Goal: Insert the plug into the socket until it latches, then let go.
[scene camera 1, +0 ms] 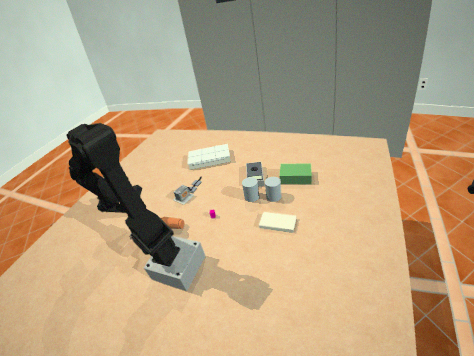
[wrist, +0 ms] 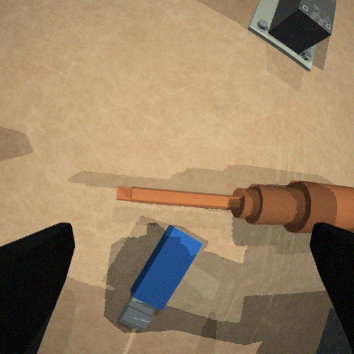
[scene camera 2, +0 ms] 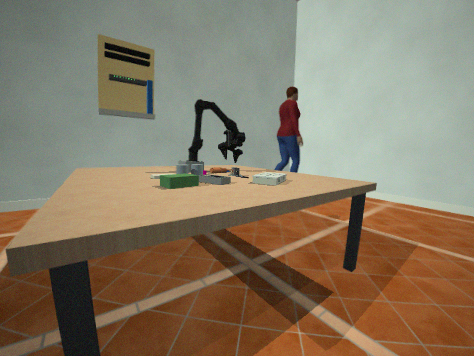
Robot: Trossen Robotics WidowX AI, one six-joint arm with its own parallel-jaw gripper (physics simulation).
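Places are measured from the arm's base along level axes (x ahead, y left, z up), in metres.
Where they show: gripper, fingertip midpoint: (wrist: 195, 237) (scene camera 2: 230, 161); arm's base, link origin: (scene camera 1: 166, 254) (scene camera 2: 193, 161).
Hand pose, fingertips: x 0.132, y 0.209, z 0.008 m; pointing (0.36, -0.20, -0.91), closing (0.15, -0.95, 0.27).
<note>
Things, the pixels of their top centre, and the offset from my fingertips. "*": a spot on its surface instead.
- blue block with a grey metal end, top centre: (wrist: 159, 284) 0.038 m back, 0.006 m right, 0.060 m down
- pale screwed plate, top centre: (scene camera 1: 181, 188) (scene camera 2: 235, 167) 0.167 m ahead, 0.083 m right, 0.028 m down
- dark grey box with a round hole, top centre: (scene camera 1: 254, 170) (scene camera 2: 214, 175) 0.338 m ahead, 0.323 m right, 0.042 m down
- orange screwdriver, surface spot: (wrist: 270, 204) * 0.016 m ahead, 0.059 m right, 0.044 m down
- magenta cube, top centre: (scene camera 1: 211, 211) 0.095 m ahead, 0.244 m right, 0.047 m down
- green block, top centre: (scene camera 1: 295, 169) (scene camera 2: 179, 175) 0.356 m ahead, 0.484 m right, 0.032 m down
- cream slab, top centre: (scene camera 1: 277, 220) 0.109 m ahead, 0.469 m right, 0.057 m down
- white gridded block, top centre: (scene camera 1: 208, 153) (scene camera 2: 270, 174) 0.432 m ahead, 0.073 m right, 0.037 m down
The plug, a blue block with a grey metal end (wrist: 167, 267), lies flat and slanted on the table in the wrist view; it cannot be made out in the scene views. My gripper (scene camera 2: 230, 159) (wrist: 195, 237) is open and empty, pointing down above the table, with the plug below and between its spread fingers in the wrist view. A dark grey block on a pale screwed plate (scene camera 1: 183, 194) (scene camera 2: 235, 171) (wrist: 300, 25) stands beyond the screwdriver. A dark grey box with a round hole (scene camera 1: 254, 168) (scene camera 2: 216, 179) stands farther off. I cannot tell which of these is the socket.
An orange screwdriver (scene camera 1: 173, 223) (wrist: 270, 204) lies close beside the plug. Also on the table are a magenta cube (scene camera 1: 212, 214), two grey cylinders (scene camera 1: 250, 190) (scene camera 1: 273, 190), a green block (scene camera 1: 295, 174) (scene camera 2: 179, 181), a cream slab (scene camera 1: 278, 222) and a white gridded block (scene camera 1: 209, 157) (scene camera 2: 269, 178).
</note>
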